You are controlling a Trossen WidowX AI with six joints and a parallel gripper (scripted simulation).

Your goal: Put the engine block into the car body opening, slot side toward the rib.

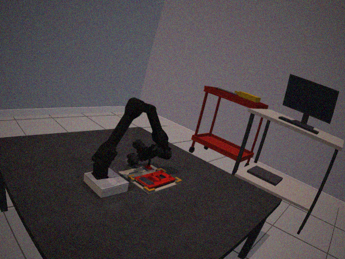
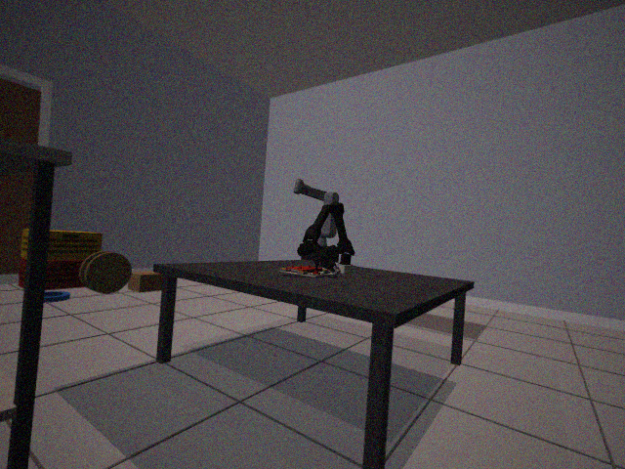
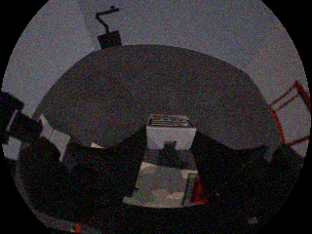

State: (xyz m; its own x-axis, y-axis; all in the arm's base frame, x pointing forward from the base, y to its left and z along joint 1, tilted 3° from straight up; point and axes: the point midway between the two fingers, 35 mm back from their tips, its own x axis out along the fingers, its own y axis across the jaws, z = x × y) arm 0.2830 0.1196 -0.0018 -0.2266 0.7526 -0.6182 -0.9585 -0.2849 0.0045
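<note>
My gripper tip is 10 mm to the left of the grey engine block.
</note>
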